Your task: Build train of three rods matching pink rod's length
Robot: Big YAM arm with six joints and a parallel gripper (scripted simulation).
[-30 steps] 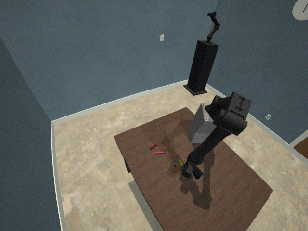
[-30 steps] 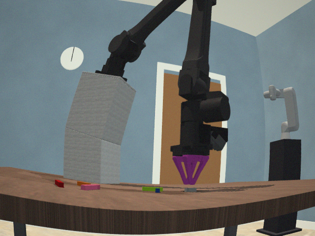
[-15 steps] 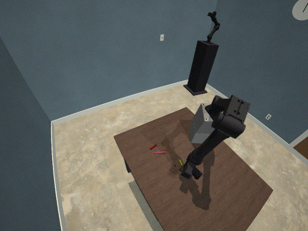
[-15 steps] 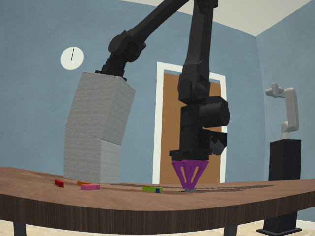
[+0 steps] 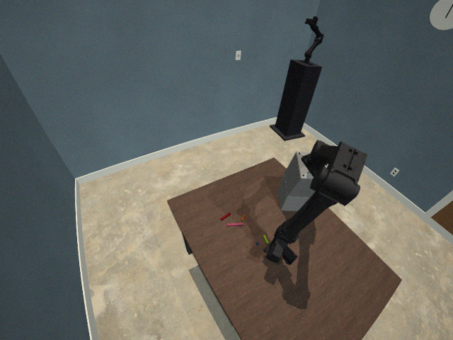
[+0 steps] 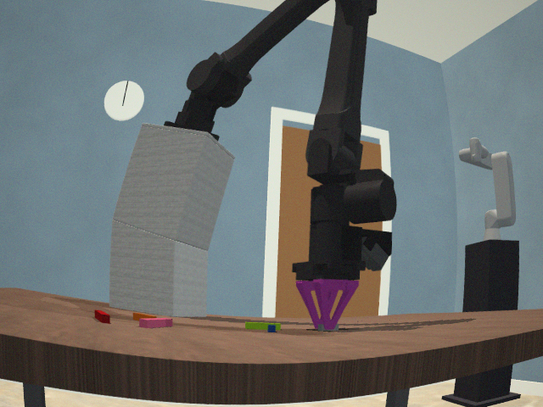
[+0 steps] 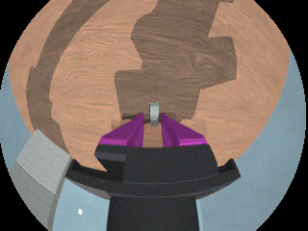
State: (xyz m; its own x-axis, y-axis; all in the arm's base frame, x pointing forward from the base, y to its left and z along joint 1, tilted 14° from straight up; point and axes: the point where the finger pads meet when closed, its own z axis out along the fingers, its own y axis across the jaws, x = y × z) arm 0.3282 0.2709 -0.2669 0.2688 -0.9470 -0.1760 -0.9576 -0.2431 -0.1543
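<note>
My gripper is now 10 mm to the right of the grey rod and 10 mm above it. Also, from my hand: lime rod 90 mm to the right, 20 mm behind, 10 mm below; then blue rod 80 mm to the right, 30 mm ahead, 10 mm below; then pink rod 240 mm to the right, 100 mm ahead, 10 mm below.
</note>
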